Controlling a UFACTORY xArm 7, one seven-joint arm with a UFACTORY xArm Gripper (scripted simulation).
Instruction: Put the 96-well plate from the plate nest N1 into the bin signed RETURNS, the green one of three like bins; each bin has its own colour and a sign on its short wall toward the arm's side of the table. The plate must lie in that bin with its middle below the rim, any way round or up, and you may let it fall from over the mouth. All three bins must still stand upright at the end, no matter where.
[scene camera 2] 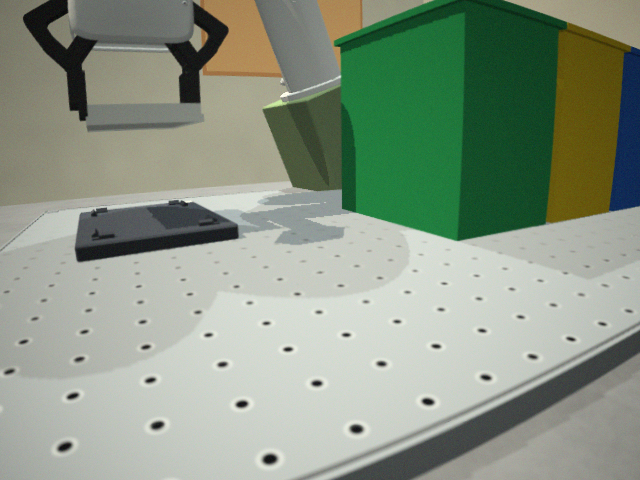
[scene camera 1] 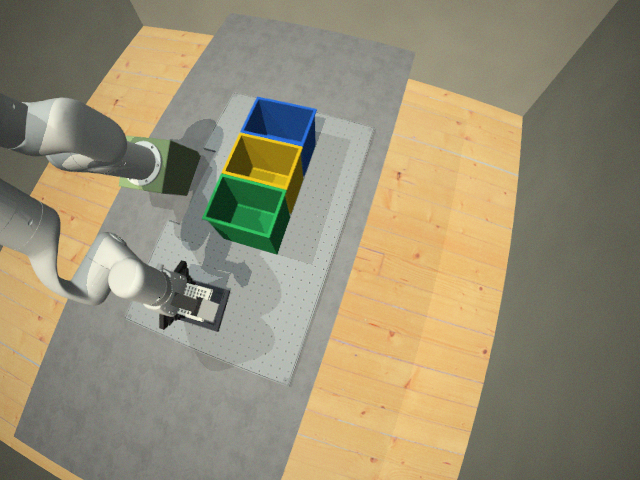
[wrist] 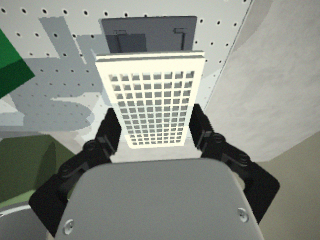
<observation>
My gripper shows in scene camera 2, in scene camera 1 [185,299] and in the wrist view. A yellow bin shows in scene camera 2 and in scene camera 1; in the wrist view it is out of frame. The same spot on my gripper: [wrist: 49,201] is [scene camera 2: 212,25]. The same spot on the yellow bin: [scene camera 2: 590,66] is [scene camera 1: 292,176].
</observation>
